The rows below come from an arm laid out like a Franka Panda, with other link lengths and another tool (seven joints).
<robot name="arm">
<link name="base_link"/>
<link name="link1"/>
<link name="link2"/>
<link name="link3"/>
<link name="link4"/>
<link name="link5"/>
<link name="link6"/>
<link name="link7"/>
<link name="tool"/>
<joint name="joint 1" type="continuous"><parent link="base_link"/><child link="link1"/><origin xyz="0.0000 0.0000 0.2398" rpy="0.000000 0.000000 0.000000"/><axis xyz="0 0 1"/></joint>
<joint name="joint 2" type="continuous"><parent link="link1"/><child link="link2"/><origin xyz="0.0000 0.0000 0.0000" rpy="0.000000 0.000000 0.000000"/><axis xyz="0 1 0"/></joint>
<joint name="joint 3" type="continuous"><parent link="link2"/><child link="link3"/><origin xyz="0.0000 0.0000 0.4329" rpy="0.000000 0.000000 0.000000"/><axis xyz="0 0 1"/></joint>
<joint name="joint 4" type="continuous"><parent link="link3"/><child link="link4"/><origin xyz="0.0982 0.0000 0.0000" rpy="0.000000 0.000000 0.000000"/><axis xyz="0 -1 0"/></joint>
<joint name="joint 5" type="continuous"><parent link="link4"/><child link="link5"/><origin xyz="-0.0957 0.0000 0.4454" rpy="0.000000 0.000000 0.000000"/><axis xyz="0 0 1"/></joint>
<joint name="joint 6" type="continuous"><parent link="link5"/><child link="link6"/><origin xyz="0.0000 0.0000 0.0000" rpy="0.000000 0.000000 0.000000"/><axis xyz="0 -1 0"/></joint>
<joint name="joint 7" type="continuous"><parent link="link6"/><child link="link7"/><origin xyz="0.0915 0.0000 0.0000" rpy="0.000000 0.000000 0.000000"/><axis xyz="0 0 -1"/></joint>
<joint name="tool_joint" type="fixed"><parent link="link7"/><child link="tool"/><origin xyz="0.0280 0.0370 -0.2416" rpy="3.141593 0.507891 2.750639"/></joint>
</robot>
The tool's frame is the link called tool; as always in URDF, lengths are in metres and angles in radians. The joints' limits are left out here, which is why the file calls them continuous.
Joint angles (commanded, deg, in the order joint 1, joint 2, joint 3, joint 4, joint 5, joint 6, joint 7), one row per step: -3.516 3.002 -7.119 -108.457 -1.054 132.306 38.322; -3.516 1.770 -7.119 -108.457 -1.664 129.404 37.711; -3.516 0.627 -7.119 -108.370 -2.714 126.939 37.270; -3.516 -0.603 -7.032 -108.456 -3.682 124.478 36.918; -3.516 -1.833 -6.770 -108.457 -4.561 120.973 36.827; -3.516 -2.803 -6.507 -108.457 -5.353 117.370 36.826; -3.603 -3.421 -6.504 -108.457 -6.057 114.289 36.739; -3.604 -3.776 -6.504 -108.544 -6.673 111.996 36.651; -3.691 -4.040 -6.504 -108.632 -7.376 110.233 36.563; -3.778 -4.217 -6.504 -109.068 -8.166 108.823 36.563; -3.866 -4.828 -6.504 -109.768 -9.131 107.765 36.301; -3.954 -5.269 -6.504 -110.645 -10.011 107.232 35.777; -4.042 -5.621 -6.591 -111.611 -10.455 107.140 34.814; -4.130 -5.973 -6.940 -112.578 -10.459 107.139 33.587; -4.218 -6.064 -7.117 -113.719 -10.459 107.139 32.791; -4.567 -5.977 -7.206 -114.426 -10.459 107.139 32.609; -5.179 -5.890 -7.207 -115.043 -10.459 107.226 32.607
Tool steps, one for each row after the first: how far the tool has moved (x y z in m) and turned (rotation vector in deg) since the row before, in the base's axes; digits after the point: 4 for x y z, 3 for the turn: -0.0131 0.0011 0.0058 -0.328 1.784 0.711; -0.0117 -0.0004 0.0071 -0.770 1.424 0.675; -0.0128 0.0007 0.0063 -0.653 1.484 0.598; -0.0160 0.0029 0.0037 -0.371 2.387 0.378; -0.0160 0.0026 0.0004 -0.272 2.716 0.202; -0.0141 -0.0019 -0.0019 -0.266 2.545 -0.089; -0.0107 -0.0010 -0.0034 -0.269 2.102 0.016; -0.0088 -0.0025 -0.0027 -0.425 1.686 -0.016; -0.0087 -0.0027 -0.0062 -0.486 1.771 -0.055; -0.0101 -0.0029 -0.0029 -0.696 1.319 0.282; -0.0082 -0.0025 -0.0053 -0.644 1.176 0.589; -0.0066 -0.0017 -0.0063 -0.248 0.921 0.892; -0.0068 -0.0029 -0.0063 0.203 0.797 0.788; -0.0065 -0.0011 -0.0108 0.254 1.153 0.536; -0.0044 -0.0038 -0.0082 0.165 0.807 -0.249; -0.0042 -0.0059 -0.0070 0.123 0.605 -0.589
